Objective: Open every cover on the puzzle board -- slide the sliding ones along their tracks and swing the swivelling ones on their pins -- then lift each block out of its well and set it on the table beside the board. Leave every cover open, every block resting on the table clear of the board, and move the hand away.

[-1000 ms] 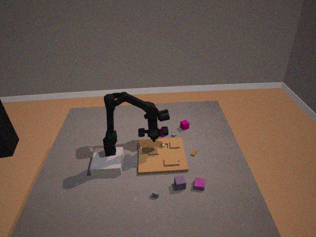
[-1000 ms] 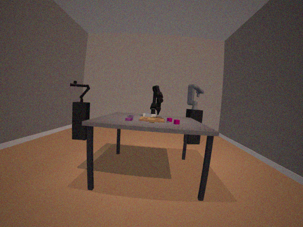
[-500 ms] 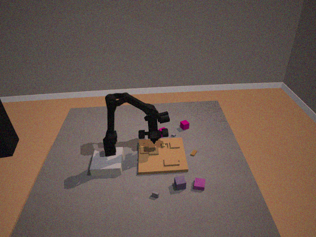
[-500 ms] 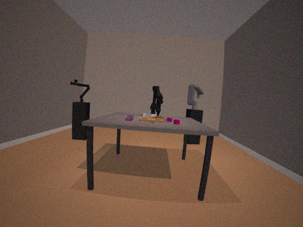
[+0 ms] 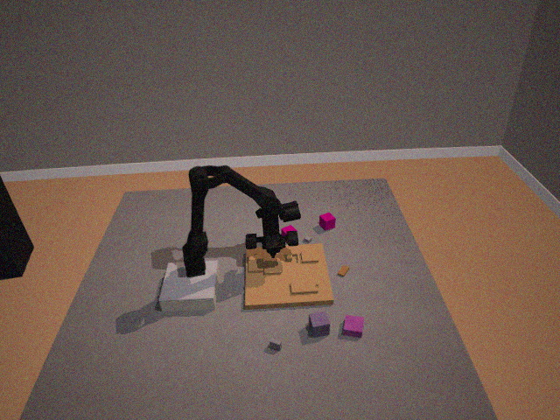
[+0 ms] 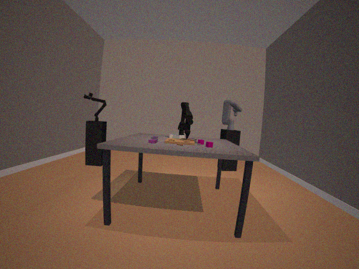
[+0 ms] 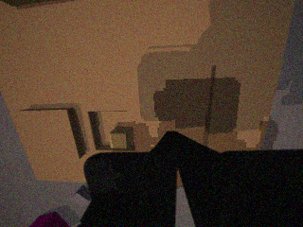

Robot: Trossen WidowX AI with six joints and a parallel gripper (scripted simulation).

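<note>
The tan puzzle board lies 2 cm ahead of my gripper tip, 8 cm to the right of it and 2 cm below it. The rest, counted from my gripper tip: small tan piece: 24 cm ahead, 10 cm to the right, 3 cm below; then small grey piece: 7 cm behind, 37 cm to the right, 2 cm below; then purple block: 8 cm ahead, 33 cm to the right, 1 cm below.
</note>
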